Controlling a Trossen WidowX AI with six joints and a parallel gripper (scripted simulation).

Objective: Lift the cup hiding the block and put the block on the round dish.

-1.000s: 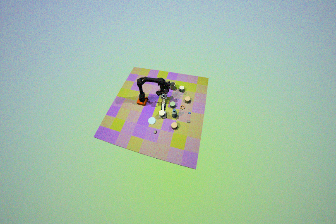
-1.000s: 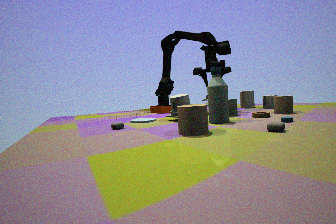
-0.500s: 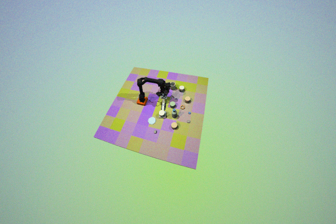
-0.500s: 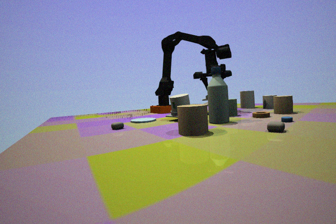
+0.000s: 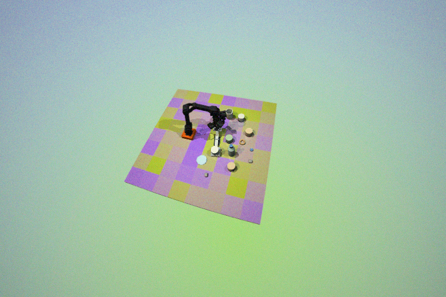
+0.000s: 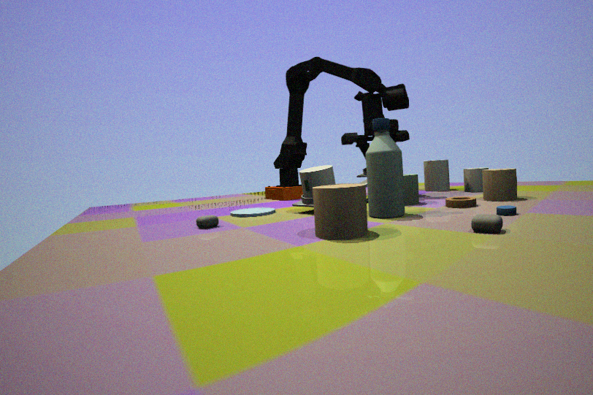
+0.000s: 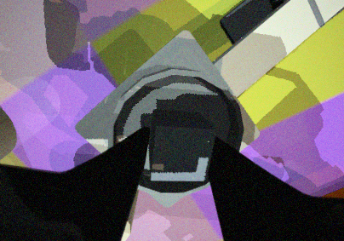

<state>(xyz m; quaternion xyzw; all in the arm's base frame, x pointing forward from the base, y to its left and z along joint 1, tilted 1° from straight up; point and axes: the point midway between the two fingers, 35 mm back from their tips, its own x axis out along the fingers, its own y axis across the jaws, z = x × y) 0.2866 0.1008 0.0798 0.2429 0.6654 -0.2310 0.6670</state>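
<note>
Now: gripper tip 35 cm to the left of the pale blue round dish, 8 cm past it and 8 cm above it. From my gripper tip the other things lie so: block right at my gripper tip; then grey bottle 23 cm to the right, 19 cm ahead, 3 cm above; then balance 12 cm to the right, 4 cm below, 2 cm ahead.
</note>
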